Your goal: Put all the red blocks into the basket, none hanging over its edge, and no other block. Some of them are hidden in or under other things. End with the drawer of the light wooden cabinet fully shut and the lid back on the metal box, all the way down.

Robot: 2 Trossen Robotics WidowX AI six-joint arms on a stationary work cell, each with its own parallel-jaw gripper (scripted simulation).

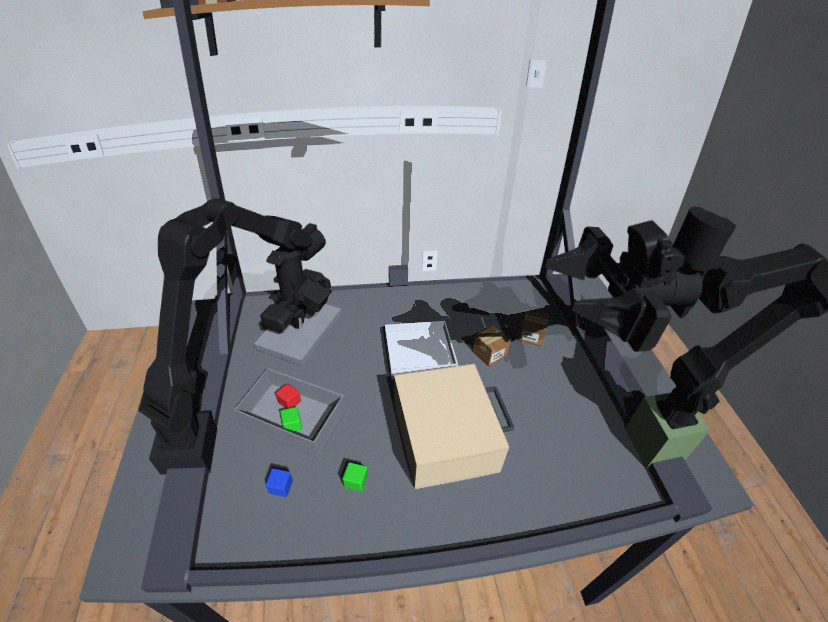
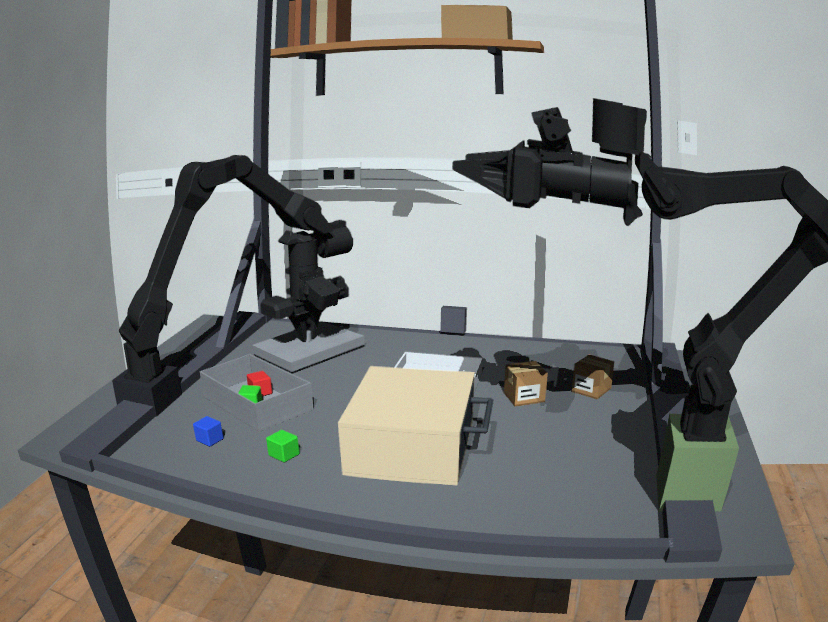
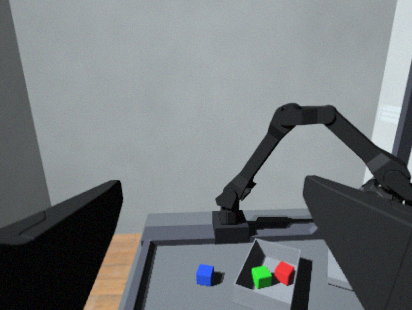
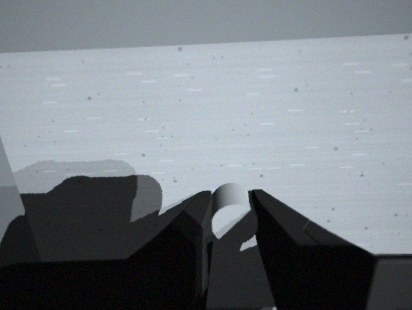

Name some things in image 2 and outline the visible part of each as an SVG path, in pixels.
My left gripper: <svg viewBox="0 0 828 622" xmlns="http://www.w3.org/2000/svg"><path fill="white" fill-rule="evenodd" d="M589 202L591 156L572 150L568 133L571 132L568 119L562 118L558 107L532 112L533 121L537 125L542 141L528 139L528 147L525 147L525 140L523 140L511 150L466 154L465 160L455 160L452 163L454 171L506 199L506 201L512 201L515 207L531 208L539 202L540 198L546 199L547 196L570 199L572 203L580 204L581 201Z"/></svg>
My right gripper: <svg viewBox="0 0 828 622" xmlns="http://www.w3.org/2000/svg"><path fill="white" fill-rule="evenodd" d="M318 262L314 265L301 267L289 265L289 268L285 268L285 273L290 275L290 288L286 289L286 292L291 297L286 299L276 295L263 299L260 305L261 314L274 319L288 317L303 342L306 342L306 327L307 330L311 331L311 338L314 339L322 312L328 307L336 306L338 300L349 297L349 287L345 283L345 279L342 276L326 279L322 268L318 267Z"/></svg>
A grey lid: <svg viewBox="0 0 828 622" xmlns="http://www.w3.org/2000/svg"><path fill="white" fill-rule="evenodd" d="M364 335L320 321L314 339L311 338L311 331L307 330L306 327L306 342L301 341L296 330L254 344L252 349L253 354L293 372L365 344Z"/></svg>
A light wooden cabinet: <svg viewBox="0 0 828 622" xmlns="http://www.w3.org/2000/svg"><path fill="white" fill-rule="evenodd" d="M370 366L338 422L342 475L404 482L458 485L470 433L488 432L493 405L492 398L474 397L475 372ZM473 403L487 404L482 427L471 427L473 422Z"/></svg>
A green block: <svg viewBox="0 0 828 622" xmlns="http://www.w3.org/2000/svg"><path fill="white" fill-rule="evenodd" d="M280 430L266 438L268 454L282 462L286 462L300 454L298 437Z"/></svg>
